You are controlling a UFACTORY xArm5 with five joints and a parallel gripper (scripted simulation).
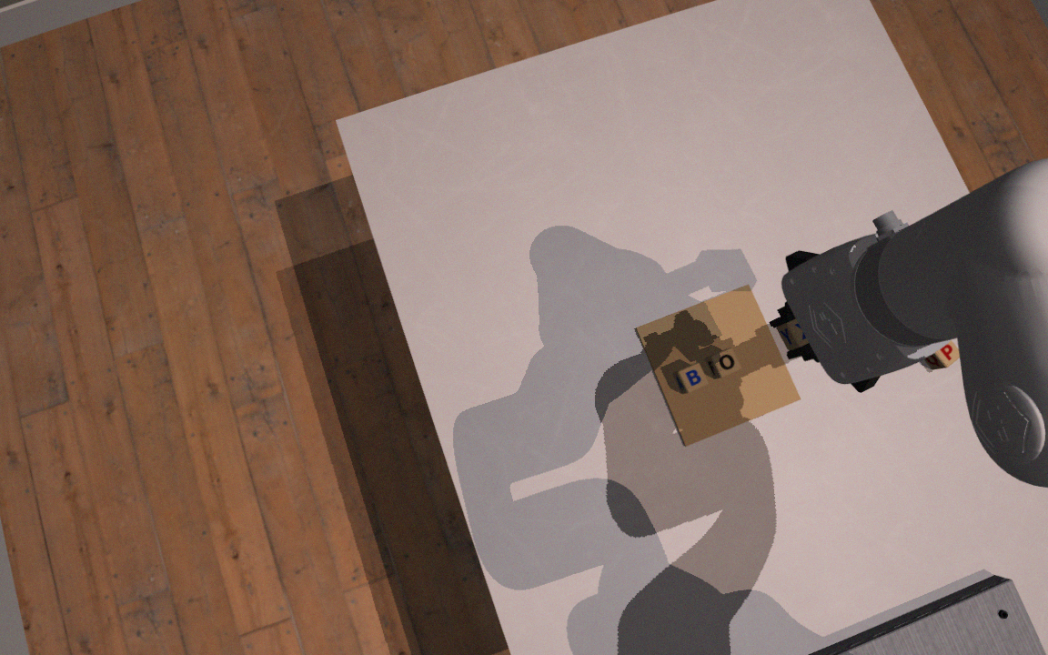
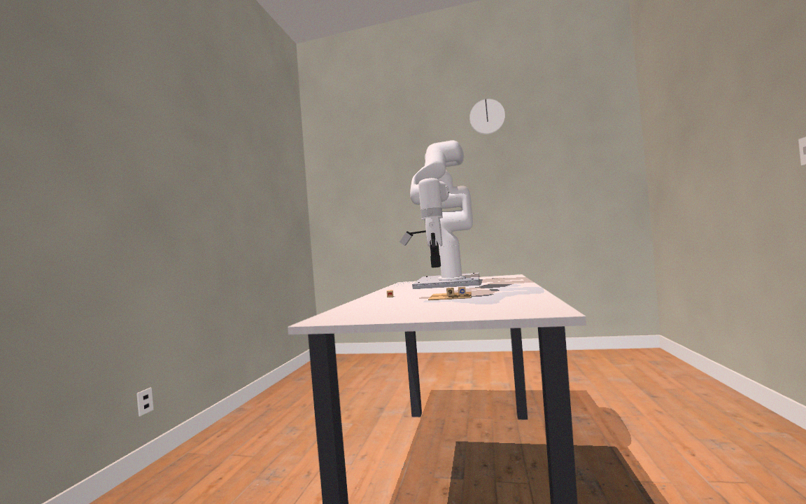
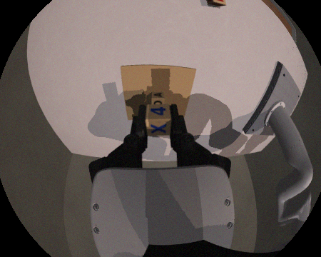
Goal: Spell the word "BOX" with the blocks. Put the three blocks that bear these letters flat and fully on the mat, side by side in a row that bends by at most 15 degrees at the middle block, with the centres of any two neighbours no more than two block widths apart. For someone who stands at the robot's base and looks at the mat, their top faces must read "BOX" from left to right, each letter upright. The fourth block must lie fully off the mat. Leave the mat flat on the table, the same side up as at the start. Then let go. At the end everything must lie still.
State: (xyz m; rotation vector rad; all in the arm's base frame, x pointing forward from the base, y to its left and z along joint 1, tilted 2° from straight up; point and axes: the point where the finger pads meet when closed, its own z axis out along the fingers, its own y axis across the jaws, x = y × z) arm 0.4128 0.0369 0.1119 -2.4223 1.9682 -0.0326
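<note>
Now: the tan mat 10 mm behind my hand, 40 mm to the left of it and 120 mm below it.
</note>
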